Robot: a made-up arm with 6 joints.
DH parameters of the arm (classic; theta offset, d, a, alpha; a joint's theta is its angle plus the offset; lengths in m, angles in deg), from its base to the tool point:
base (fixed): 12.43 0 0.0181 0
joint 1: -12.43 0.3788 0.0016 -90
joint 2: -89.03 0 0.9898 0
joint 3: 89.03 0.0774 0.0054 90
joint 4: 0 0.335 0.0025 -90
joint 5: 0 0.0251 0.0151 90
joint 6: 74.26 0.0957 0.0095 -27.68
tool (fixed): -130.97 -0.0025 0 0
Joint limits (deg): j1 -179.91..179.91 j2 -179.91..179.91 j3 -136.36..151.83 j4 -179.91..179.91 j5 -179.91..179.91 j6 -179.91..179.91
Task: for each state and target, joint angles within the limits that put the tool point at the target. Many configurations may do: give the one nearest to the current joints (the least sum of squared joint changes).
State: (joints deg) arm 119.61 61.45 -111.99 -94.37 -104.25 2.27
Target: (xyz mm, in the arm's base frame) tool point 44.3 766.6 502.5
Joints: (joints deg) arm 75.00 96.99 -136.36 -55.25 -90.69 -0.66
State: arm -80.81 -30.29 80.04 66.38 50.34 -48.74
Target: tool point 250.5 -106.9 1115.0
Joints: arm -65.58 -6.26 132.30 55.26 48.58 -49.56
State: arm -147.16 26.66 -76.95 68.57 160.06 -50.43
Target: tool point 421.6 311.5 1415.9
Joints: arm -130.14 -16.91 -49.98 65.22 152.81 -51.03
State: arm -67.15 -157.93 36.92 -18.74 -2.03 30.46
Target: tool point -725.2 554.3 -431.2
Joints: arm -30.30 -151.00 61.83 -21.61 5.21 29.81
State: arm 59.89 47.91 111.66 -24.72 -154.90 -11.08
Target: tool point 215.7 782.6 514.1
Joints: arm 66.08 67.67 148.21 -31.09 -154.43 -10.55
